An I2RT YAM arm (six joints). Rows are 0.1 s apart.
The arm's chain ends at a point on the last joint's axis. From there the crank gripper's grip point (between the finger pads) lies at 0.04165 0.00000 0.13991 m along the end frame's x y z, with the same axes.
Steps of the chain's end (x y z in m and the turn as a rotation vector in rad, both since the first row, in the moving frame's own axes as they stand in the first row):
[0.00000 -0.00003 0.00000 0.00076 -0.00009 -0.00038]
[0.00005 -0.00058 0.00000 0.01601 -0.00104 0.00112]
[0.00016 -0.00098 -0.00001 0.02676 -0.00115 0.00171]
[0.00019 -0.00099 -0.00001 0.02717 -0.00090 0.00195]
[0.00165 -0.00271 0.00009 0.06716 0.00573 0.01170]
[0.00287 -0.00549 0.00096 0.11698 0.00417 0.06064]
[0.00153 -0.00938 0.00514 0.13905 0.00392 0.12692]
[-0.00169 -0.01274 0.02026 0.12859 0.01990 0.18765]
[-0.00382 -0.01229 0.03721 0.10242 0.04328 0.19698]
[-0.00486 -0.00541 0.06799 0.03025 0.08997 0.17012]
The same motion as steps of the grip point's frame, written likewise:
[-0.00001 -0.00015 0.00000 0.00076 -0.00009 -0.00038]
[-0.00009 -0.00277 0.00003 0.01601 -0.00104 0.00112]
[0.00000 -0.00465 -0.00001 0.02676 -0.00115 0.00171]
[0.00007 -0.00471 -0.00002 0.02717 -0.00090 0.00195]
[0.00250 -0.01160 -0.00045 0.06716 0.00573 0.01170]
[0.00387 -0.01926 -0.00002 0.11698 0.00417 0.06064]
[0.00297 -0.02342 0.00399 0.13905 0.00392 0.12692]
[0.00201 -0.02251 0.01876 0.12859 0.01990 0.18765]
[0.00275 -0.01768 0.03498 0.10242 0.04328 0.19698]
[0.00724 -0.00145 0.06374 0.03025 0.08997 0.17012]

